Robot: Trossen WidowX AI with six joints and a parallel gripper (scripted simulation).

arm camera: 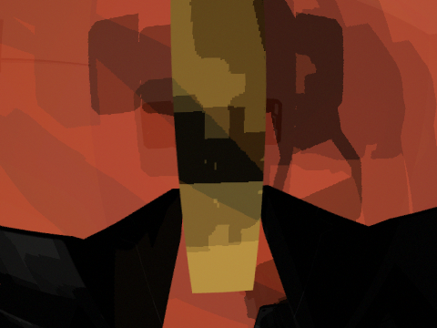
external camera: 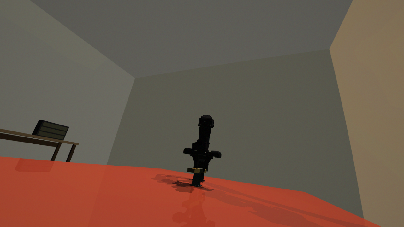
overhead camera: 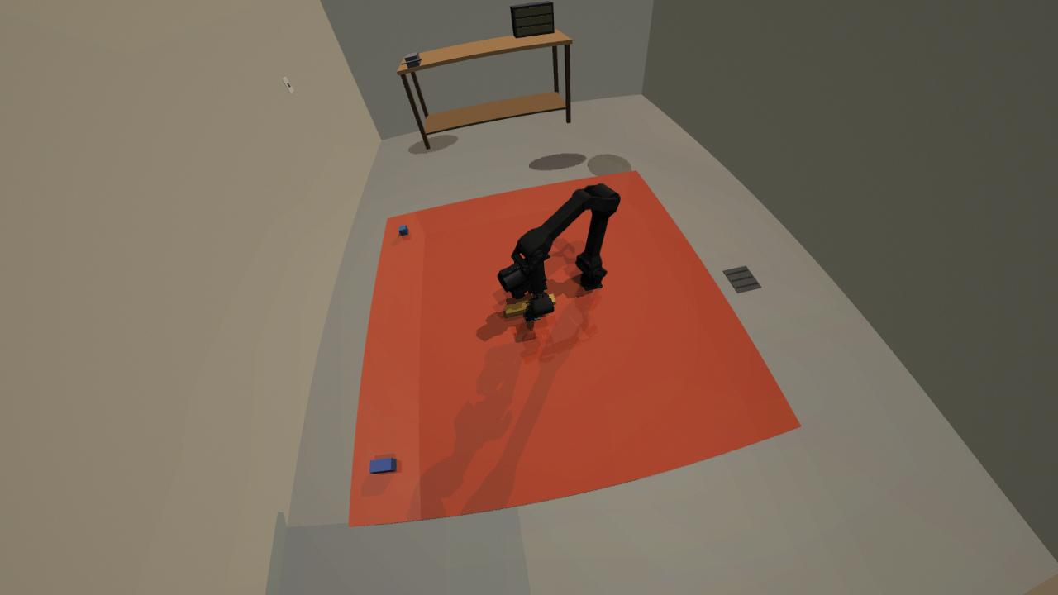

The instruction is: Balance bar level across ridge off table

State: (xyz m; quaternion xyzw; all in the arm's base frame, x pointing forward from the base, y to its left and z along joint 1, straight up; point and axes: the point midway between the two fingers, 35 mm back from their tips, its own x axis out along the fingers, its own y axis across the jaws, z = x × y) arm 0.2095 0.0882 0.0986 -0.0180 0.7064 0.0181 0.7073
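The yellow bar is 3 cm ahead of my gripper tip. Round my gripper tip: blue cube 53 cm ahead, 59 cm to the right, 5 cm below.
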